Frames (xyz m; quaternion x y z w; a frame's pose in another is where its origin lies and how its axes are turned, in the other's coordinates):
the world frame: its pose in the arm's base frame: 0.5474 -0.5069 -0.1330 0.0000 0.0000 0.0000 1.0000
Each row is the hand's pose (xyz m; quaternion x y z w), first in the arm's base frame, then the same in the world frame.
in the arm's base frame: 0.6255 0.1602 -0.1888 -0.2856 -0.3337 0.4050 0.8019
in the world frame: 0.0781 0.6671 -0.0558 -0.2856 -0.3337 0.4050 0.8019
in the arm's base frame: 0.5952 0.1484 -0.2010 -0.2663 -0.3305 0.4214 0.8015
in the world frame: 0.0478 0.6553 -0.0680 -0.2663 -0.3305 0.4214 0.8014
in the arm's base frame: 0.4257 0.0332 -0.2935 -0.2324 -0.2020 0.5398 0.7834
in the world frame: -0.1217 0.5401 -0.1605 -0.2324 -0.2020 0.5398 0.7834
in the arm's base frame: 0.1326 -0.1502 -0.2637 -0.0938 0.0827 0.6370 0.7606
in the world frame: -0.4148 0.3567 -0.1307 -0.0938 0.0827 0.6370 0.7606
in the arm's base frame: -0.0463 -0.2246 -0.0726 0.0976 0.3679 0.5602 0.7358
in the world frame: -0.5937 0.2823 0.0604 0.0976 0.3679 0.5602 0.7358
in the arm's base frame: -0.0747 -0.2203 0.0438 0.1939 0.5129 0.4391 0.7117
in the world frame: -0.6221 0.2866 0.1768 0.1939 0.5129 0.4391 0.7117
